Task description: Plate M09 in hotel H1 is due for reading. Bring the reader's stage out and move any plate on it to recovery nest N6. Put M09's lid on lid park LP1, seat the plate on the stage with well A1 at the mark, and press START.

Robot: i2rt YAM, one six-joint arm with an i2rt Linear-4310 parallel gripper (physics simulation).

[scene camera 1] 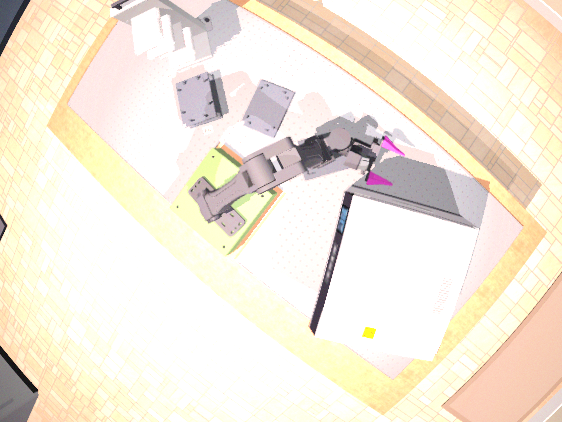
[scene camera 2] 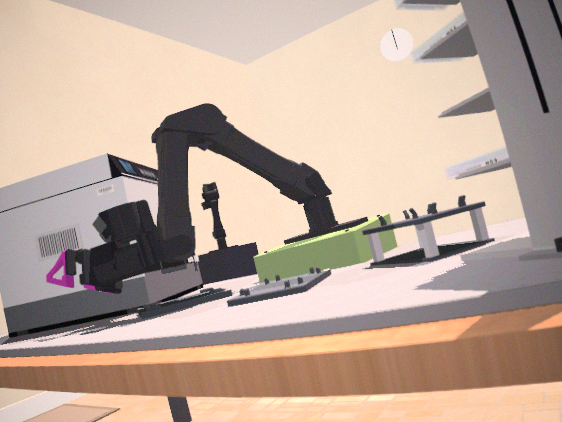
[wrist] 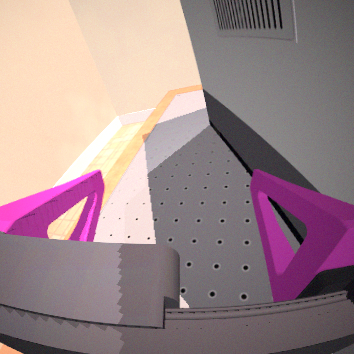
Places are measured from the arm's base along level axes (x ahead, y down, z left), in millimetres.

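Where they show: gripper, fingertip midpoint: (scene camera 1: 398, 170) (scene camera 2: 66, 281) (wrist: 176, 177); arm's base at its link origin: (scene camera 1: 216, 206) (scene camera 2: 325, 233).
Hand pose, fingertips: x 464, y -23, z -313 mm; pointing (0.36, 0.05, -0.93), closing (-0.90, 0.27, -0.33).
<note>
Each offset is from my fingertips to the top centre of the thing. "*": to the spot under its first point.
My gripper (scene camera 1: 397, 169) (wrist: 176, 177) has magenta fingers spread wide, open and empty. It is tilted low beside the reader's vented side wall, above the pegboard. The white and grey reader {dx -197, dy -250, dz -180 mm} (scene camera 1: 400, 270) (scene camera 2: 30, 225) (wrist: 250, 95) has a blue display {* dx -182, dy -230, dz +22 mm} (scene camera 1: 343, 220) (scene camera 2: 126, 166) and a row of small controls; START cannot be picked out. The stage and any plate on it do not show. Plate M09 {dx -171, dy -19, dz +773 mm} (scene camera 2: 480, 164), with its label readable, sits on a low shelf of the hotel (scene camera 1: 196, 30) (scene camera 2: 512, 150). Its lid cannot be made out separately.
A raised pegged platform {dx -272, dy +17, dz +612 mm} (scene camera 1: 197, 100) (scene camera 2: 450, 213) stands near the hotel. A low pegged plate {dx -143, dy +73, dz +420 mm} (scene camera 1: 270, 107) (scene camera 2: 300, 285) lies nearby, and another flat plate {dx -126, dy +75, dz +189 mm} (scene camera 1: 320, 172) is partly under the arm. Their names cannot be read. The arm's green base (scene camera 1: 192, 195) (scene camera 2: 320, 252) stands behind them.
</note>
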